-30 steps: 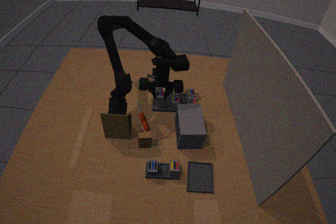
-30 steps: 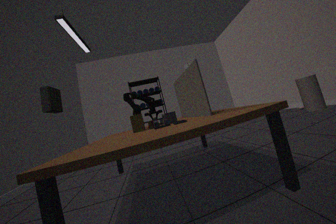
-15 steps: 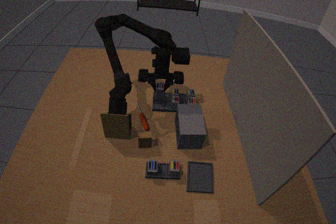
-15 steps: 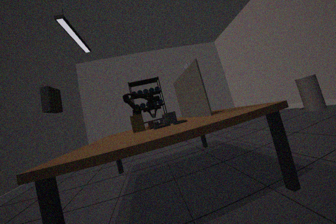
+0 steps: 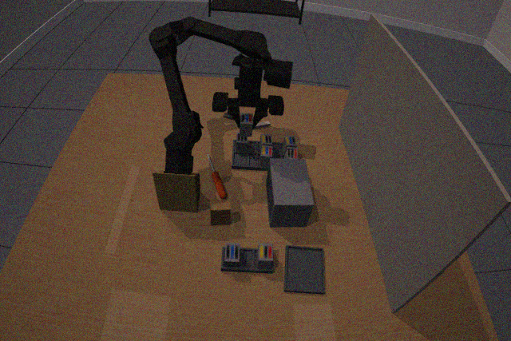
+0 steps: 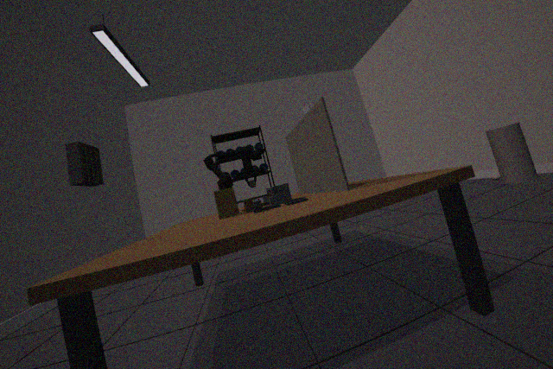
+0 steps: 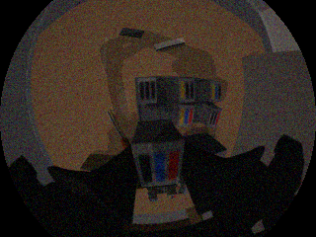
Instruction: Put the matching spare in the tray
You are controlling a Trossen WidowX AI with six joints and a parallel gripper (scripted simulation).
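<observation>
My gripper tip is now 14 cm short of the flat grey tray, 37 cm to the left of it and 13 cm above it. From my gripper tip the other things lie so: grey panel: 36 cm ahead, 16 cm to the right, 9 cm above; small brown block: 7 cm behind, 22 cm to the right, 10 cm below.
</observation>
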